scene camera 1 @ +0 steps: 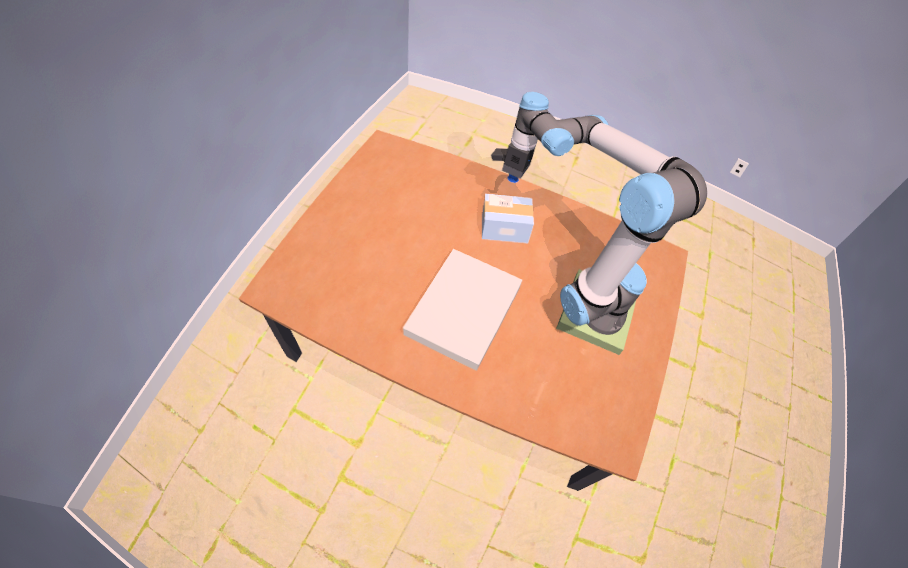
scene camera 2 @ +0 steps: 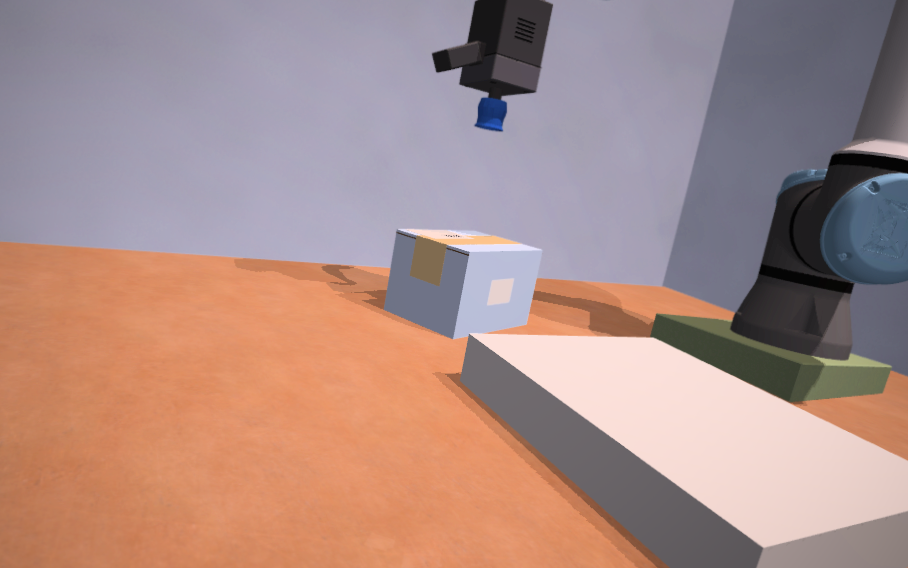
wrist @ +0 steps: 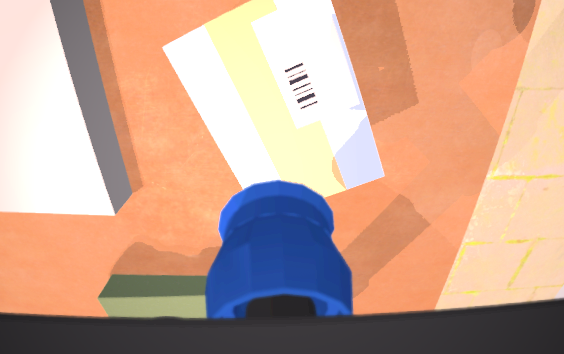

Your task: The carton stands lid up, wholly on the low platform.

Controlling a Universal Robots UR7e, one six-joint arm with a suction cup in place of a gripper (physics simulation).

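Frame: origin at the arm's base, x right, y ahead, z up, level; millimetres.
Seen in the pictures: hand, its tool point: (scene camera 1: 513, 178) (scene camera 2: 488, 128) (wrist: 276, 230); arm's base, origin of its link: (scene camera 2: 787, 342).
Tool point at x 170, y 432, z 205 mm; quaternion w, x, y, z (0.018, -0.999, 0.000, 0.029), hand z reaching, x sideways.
Offsets run from my tool point to a thing's top centre. Level surfaces: height alone.
The pale blue carton @(dx +3, dy -8, dz -139 mm) (scene camera 1: 508, 228) (scene camera 2: 500, 288) (wrist: 225, 95) stands on the table, lid up, with orange tape and a barcode label on its top. It is beside the low platform @(dx -358, dy -36, dz -196 mm) (scene camera 1: 463, 304) (scene camera 2: 669, 401) (wrist: 45, 125), apart from it, on the side towards the table's back edge. The platform is a flat, pale slab with a bare top. My gripper, a blue suction cup (scene camera 1: 512, 178) (scene camera 2: 490, 127) (wrist: 276, 200), points down and hangs in the air well above the carton. It touches nothing and holds nothing. In the wrist view it covers the carton's near corner.
The arm's base stands on a green block (scene camera 1: 592, 338) (scene camera 2: 729, 348) (wrist: 155, 306) to the right of the platform. The orange-brown table @(dz -244 mm) (scene camera 1: 348, 267) (scene camera 2: 234, 415) has its back edge behind the carton. The arm reaches over that back edge. Grey walls stand around the room.
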